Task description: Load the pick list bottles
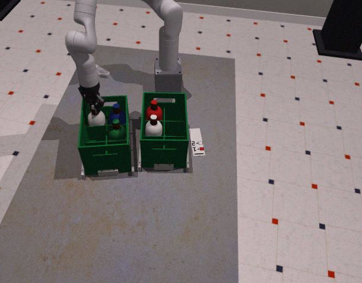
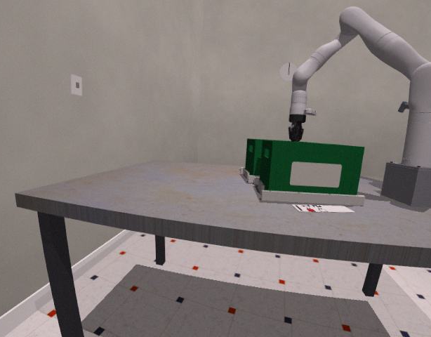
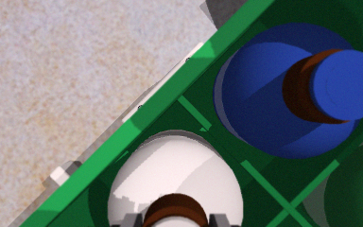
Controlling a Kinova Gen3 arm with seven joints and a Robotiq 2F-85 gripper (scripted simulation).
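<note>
Right now the blue bottle is 9 cm to the left of my hand, 7 cm below it and 2 cm behind it. The rest, counted from my hand: red-label bottle (24 cm to the left, 7 cm below, 7 cm behind); green bottle (11 cm to the left, 7 cm below, 6 cm ahead); pick list (44 cm to the left, 16 cm below, 2 cm behind).
</note>
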